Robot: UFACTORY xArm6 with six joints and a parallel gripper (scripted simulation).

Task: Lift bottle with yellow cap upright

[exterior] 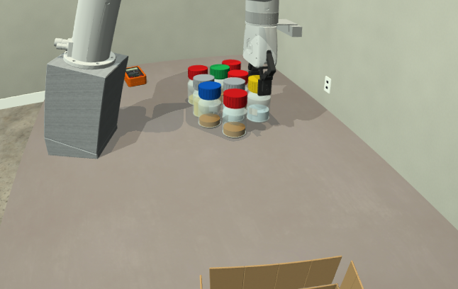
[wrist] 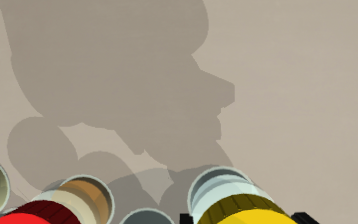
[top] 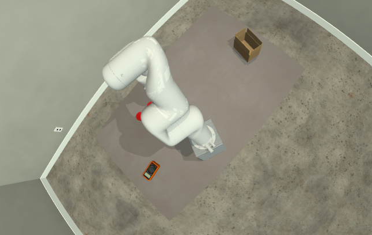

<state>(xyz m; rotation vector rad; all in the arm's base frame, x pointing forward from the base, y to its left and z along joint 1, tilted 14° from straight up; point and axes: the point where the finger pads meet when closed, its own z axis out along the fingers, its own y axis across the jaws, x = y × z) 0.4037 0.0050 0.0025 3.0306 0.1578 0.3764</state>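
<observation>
Now: hand 6 cm past the red-capped bottle, 2 cm to the left of it and 7 cm above it. Round my hand: yellow-capped bottle 4 cm below; blue-capped bottle 11 cm behind, 4 cm to the left, 7 cm below; grey-capped bottle 5 cm behind, 6 cm to the left, 7 cm below.
</observation>
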